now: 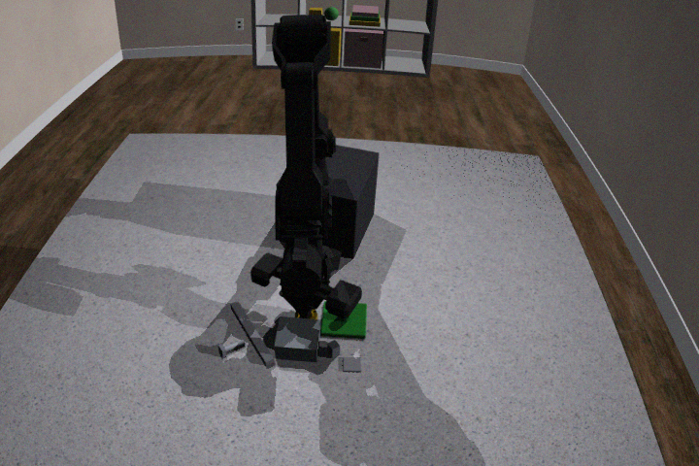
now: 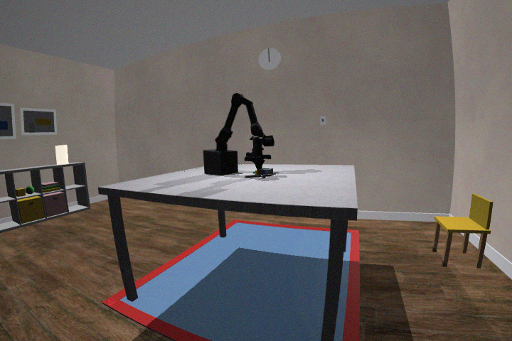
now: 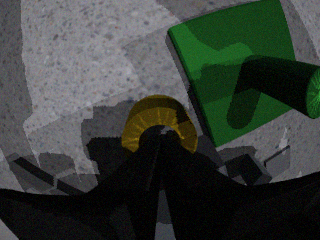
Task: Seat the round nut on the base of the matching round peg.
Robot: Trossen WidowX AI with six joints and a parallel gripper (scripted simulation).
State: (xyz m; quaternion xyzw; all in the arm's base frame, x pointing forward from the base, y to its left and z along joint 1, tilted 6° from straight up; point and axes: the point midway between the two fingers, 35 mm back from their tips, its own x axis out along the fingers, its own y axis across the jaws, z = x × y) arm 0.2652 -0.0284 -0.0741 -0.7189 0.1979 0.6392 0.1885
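Now: the grey block 5 cm ahead of my hand, 2 cm to the right of it and 3 cm below it. Round my hand: thin bar (2 cm ahead, 10 cm to the right, 5 cm below); then small grey square (10 cm ahead, 7 cm to the left, 5 cm below); then small dark piece (7 cm ahead, 4 cm to the left, 4 cm below).
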